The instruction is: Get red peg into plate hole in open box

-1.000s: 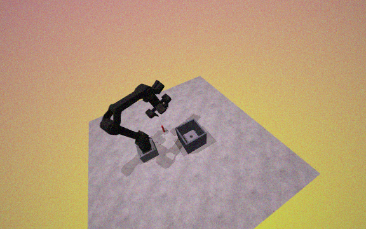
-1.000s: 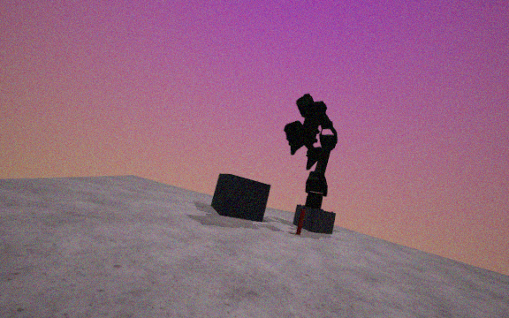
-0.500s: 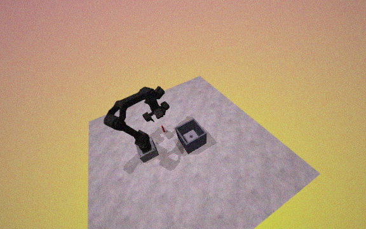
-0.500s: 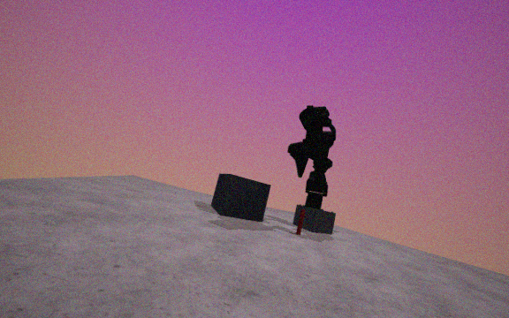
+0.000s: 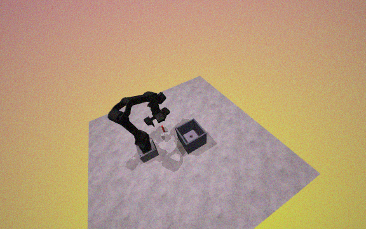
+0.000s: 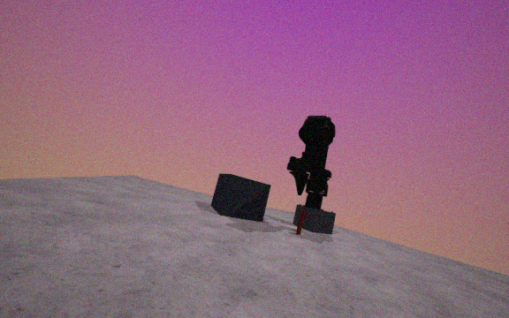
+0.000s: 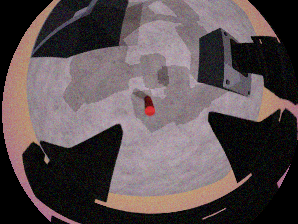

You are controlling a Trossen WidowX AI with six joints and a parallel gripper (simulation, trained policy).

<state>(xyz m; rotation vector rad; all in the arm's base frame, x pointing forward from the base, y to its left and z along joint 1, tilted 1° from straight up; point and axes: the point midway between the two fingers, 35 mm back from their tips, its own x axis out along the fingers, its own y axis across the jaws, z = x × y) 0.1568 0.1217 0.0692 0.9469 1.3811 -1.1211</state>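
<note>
Now: the red peg 9 cm below my gripper tip, 1 cm to the left of it and 1 cm ahead of it. The rest, counted from my gripper tip: plate: 19 cm to the right, 17 cm ahead, 8 cm below.
</note>
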